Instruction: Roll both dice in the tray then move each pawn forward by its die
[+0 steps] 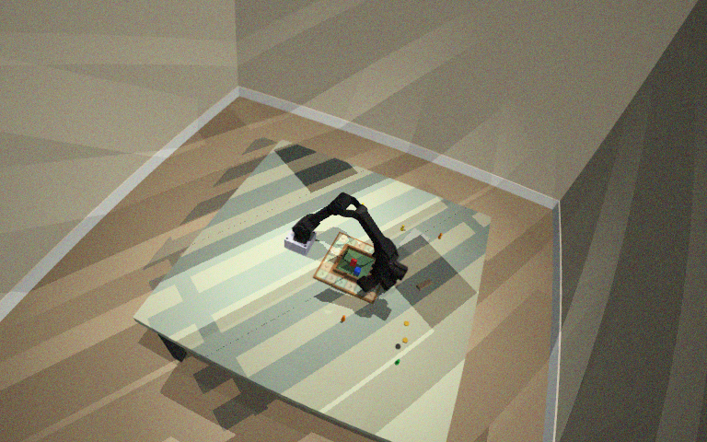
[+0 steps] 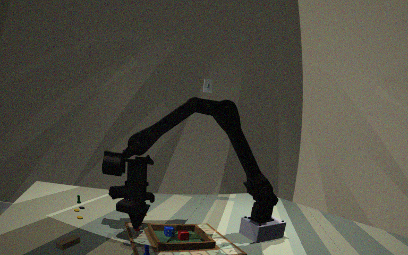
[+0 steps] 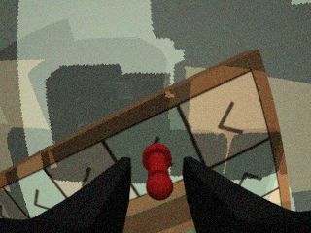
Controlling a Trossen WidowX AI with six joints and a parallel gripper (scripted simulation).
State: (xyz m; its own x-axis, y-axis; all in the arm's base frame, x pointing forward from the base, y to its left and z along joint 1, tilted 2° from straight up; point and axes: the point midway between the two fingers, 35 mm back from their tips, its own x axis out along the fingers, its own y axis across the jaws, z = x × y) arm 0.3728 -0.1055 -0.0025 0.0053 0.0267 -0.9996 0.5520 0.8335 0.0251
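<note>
Now: the red pawn right at my gripper tip. From my gripper tip the other things lie so: blue pawn (2 cm ahead, 18 cm to the left); green tray (10 cm behind, 8 cm to the left, 2 cm below); wooden block (22 cm ahead, 10 cm to the left, 2 cm below).
</note>
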